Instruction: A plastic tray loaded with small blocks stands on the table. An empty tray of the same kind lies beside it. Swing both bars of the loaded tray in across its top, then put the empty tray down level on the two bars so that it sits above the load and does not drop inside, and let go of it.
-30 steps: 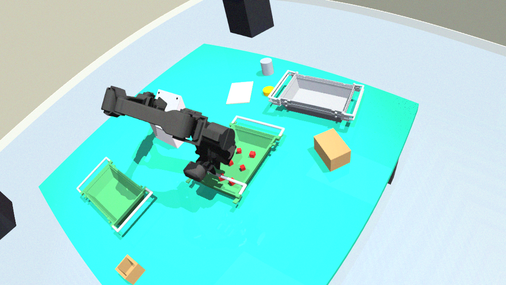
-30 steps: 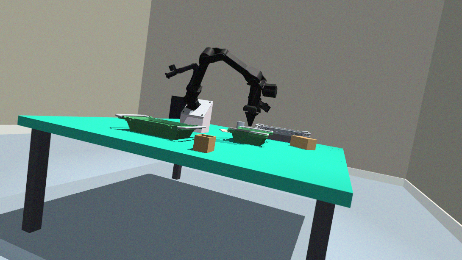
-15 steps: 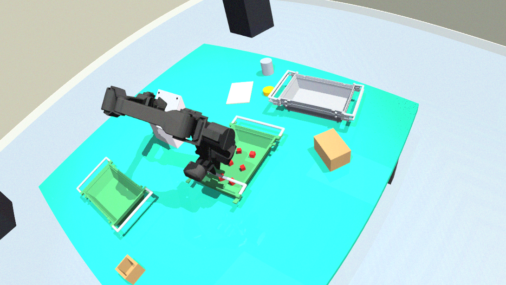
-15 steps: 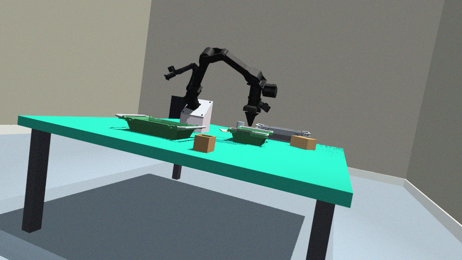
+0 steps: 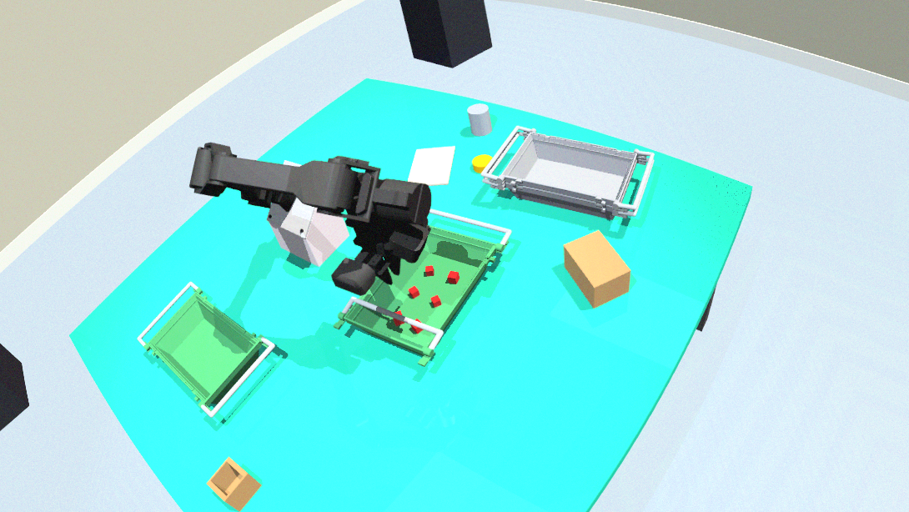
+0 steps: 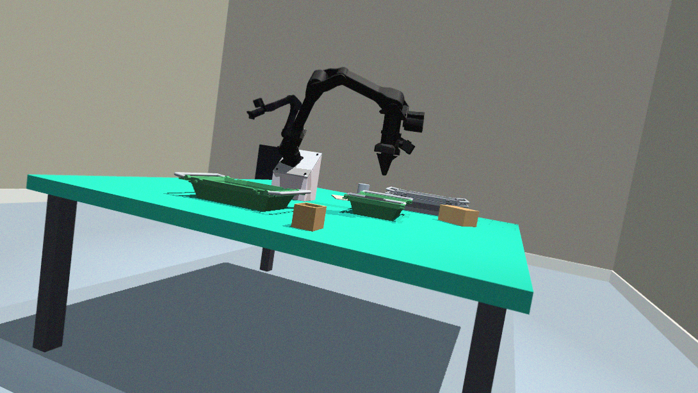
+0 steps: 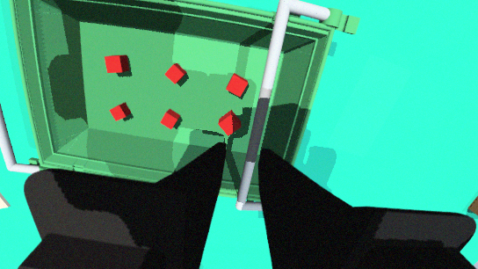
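My gripper tip is now 35 cm to the left of the green tray, 29 cm past it and 10 cm above it. Also, from my gripper tip: grey cylinder (54 cm to the left, 34 cm behind, 11 cm below); white card (36 cm to the left, 33 cm behind, 14 cm below); yellow disc (43 cm to the left, 22 cm behind, 13 cm below).
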